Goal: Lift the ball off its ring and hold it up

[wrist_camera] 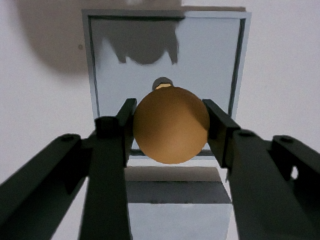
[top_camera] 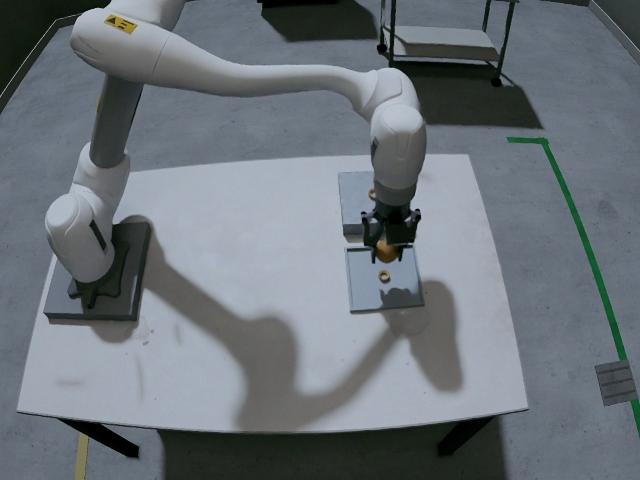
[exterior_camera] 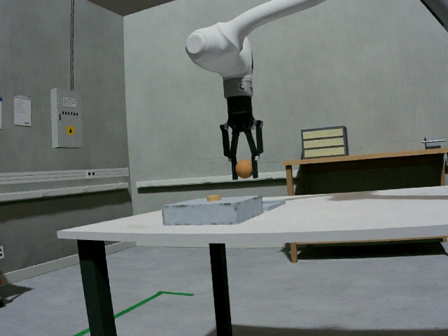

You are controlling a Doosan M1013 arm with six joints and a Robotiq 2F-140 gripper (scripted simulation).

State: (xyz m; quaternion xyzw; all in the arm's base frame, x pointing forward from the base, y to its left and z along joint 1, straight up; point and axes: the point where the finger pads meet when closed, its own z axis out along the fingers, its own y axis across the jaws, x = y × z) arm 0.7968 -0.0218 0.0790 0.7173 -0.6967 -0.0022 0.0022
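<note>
Right now my hand is right at the ball. From my hand the other things lie so: grey block (10 mm behind, 240 mm to the left, 80 mm below); plate (120 mm below).
</note>
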